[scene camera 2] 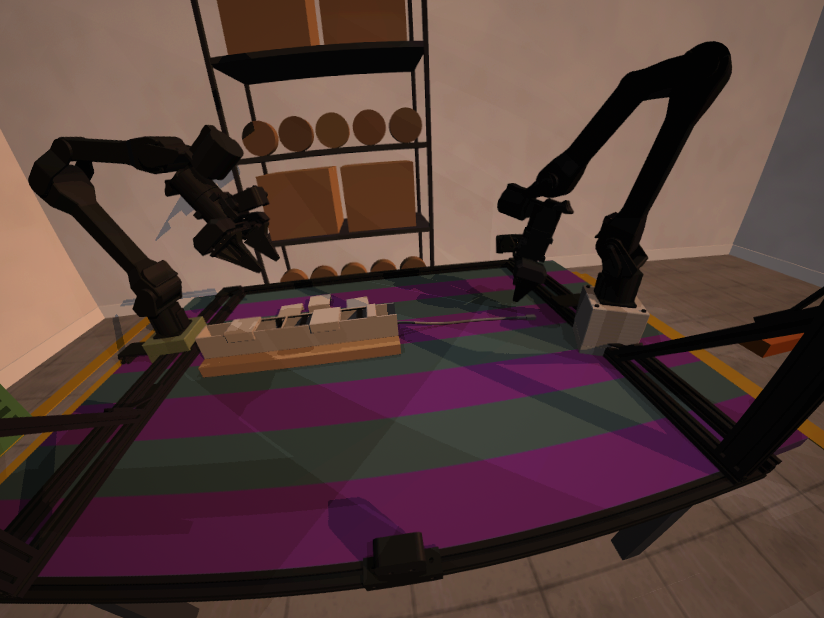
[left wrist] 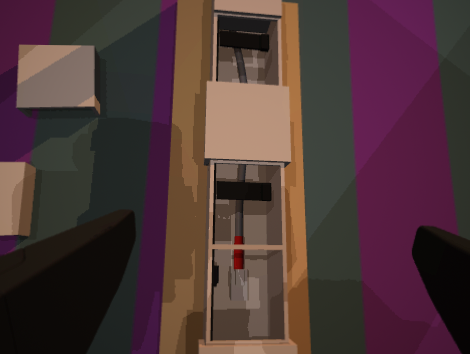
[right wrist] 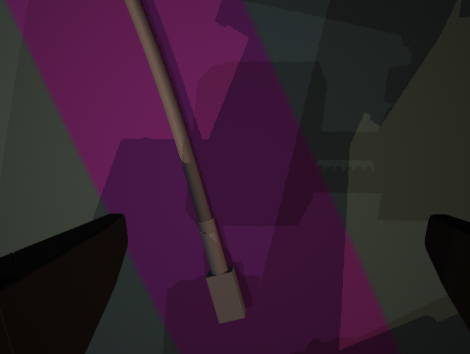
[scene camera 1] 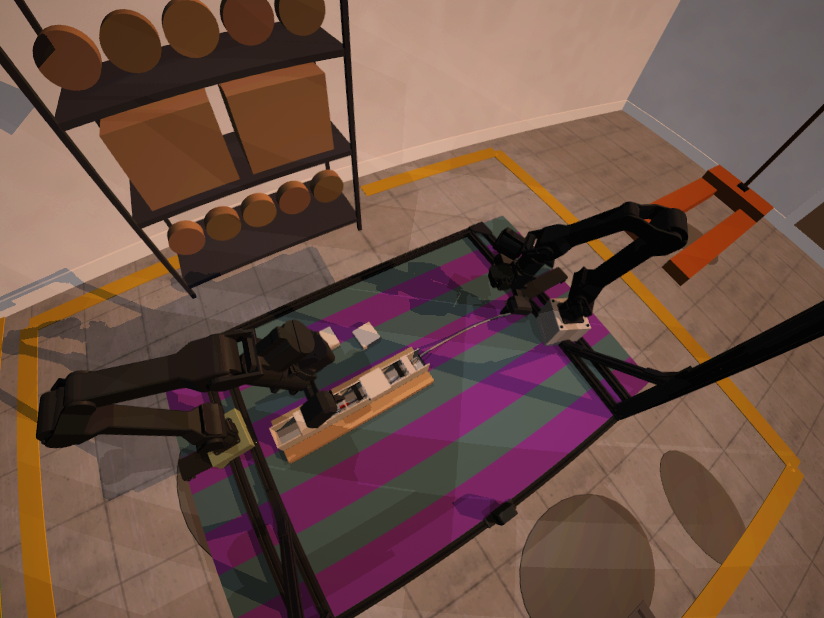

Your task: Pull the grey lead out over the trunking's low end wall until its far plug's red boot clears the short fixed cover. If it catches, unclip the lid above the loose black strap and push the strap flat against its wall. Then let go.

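Frame: origin at the left arm's base, x up, y right, z ahead, level; metres.
Seen in the pictures: left gripper, fingertip midpoint: (scene camera 2: 270, 265) (left wrist: 273, 231) (scene camera 1: 334, 380); right gripper, fingertip midpoint: (scene camera 2: 514, 292) (right wrist: 275, 229) (scene camera 1: 497, 300); left arm's base at its link origin: (scene camera 2: 173, 329) (scene camera 1: 223, 436); right arm's base at its link origin: (scene camera 2: 614, 298) (scene camera 1: 570, 313).
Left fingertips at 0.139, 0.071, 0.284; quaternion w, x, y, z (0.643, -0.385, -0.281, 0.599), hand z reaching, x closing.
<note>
Pixels of each thing's top centre, then the offset from my left fingertips to it, as dx, dy, dz. "*": a spot on its surface instead.
- beige trunking at its top centre: (left wrist: 248, 209) (scene camera 2: 295, 318) (scene camera 1: 352, 395) -0.113, +0.012, +0.022
- far plug's red boot at its top centre: (left wrist: 239, 255) -0.156, +0.010, -0.007
- short fixed cover at its top centre: (left wrist: 248, 120) (scene camera 2: 325, 315) (scene camera 1: 374, 382) -0.113, +0.015, +0.082
- black strap at a spot on its surface: (left wrist: 243, 191) * -0.122, +0.011, +0.035
- plug at its top centre: (right wrist: 225, 298) -0.182, +0.034, +0.533
The beige trunking (scene camera 1: 381, 380) (scene camera 2: 299, 334) (left wrist: 209, 211) lies on a wooden base. The grey lead (scene camera 1: 465, 331) (scene camera 2: 465, 319) (right wrist: 177, 133) (left wrist: 239, 218) runs out over its end wall onto the table. Its far plug's red boot (left wrist: 238, 253) lies in an open section on the near side of the short fixed cover (left wrist: 247, 121). A black strap (left wrist: 243, 191) spans the channel over the lead, between boot and cover. Another strap (left wrist: 244, 40) lies beyond the cover. My left gripper (scene camera 1: 318, 406) (scene camera 2: 253, 254) is open, above the trunking. My right gripper (scene camera 1: 526, 303) (scene camera 2: 526, 285) is open above the lead's near plug (right wrist: 226, 298).
Two loose lids (scene camera 1: 367, 335) (scene camera 1: 330, 337) lie on the table behind the trunking; one shows in the left wrist view (left wrist: 75, 77). A shelf rack (scene camera 1: 350, 123) (scene camera 2: 427, 153) with boxes stands behind the table. Round stools (scene camera 1: 587, 558) stand at the front right.
</note>
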